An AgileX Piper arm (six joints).
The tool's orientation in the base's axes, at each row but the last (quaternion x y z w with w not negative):
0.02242, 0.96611, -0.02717, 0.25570
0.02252, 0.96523, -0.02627, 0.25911
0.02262, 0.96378, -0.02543, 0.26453
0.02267, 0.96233, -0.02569, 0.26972
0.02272, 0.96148, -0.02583, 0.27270
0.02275, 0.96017, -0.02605, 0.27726
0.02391, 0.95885, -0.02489, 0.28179
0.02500, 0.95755, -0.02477, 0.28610
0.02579, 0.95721, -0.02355, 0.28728
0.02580, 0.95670, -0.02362, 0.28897
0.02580, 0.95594, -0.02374, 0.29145
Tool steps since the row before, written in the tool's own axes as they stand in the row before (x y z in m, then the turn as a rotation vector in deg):
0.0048, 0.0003, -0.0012, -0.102, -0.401, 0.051
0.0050, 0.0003, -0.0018, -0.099, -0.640, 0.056
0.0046, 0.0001, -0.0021, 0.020, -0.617, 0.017
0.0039, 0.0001, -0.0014, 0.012, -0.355, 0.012
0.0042, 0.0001, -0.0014, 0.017, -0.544, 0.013
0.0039, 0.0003, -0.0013, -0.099, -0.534, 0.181
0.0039, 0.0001, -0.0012, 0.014, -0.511, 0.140
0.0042, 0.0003, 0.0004, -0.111, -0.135, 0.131
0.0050, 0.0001, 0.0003, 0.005, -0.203, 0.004
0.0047, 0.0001, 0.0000, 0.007, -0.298, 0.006
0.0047, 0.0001, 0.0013, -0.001, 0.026, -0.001
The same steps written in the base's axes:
-0.0047, 0.0005, -0.0013, 0.091, -0.406, 0.023
-0.0052, 0.0006, -0.0010, 0.077, -0.645, 0.026
-0.0050, 0.0004, -0.0006, -0.044, -0.616, -0.002
-0.0040, 0.0003, -0.0008, -0.024, -0.355, -0.003
-0.0043, 0.0003, -0.0010, -0.039, -0.543, 0.000
-0.0040, 0.0005, -0.0010, 0.149, -0.547, -0.080
-0.0039, 0.0003, -0.0011, 0.033, -0.518, -0.108
-0.0033, 0.0004, -0.0027, 0.156, -0.146, -0.044
-0.0040, 0.0003, -0.0030, -0.015, -0.203, 0.000
-0.0039, 0.0003, -0.0026, -0.021, -0.297, 0.000
-0.0032, 0.0002, -0.0037, 0.002, 0.026, 0.001

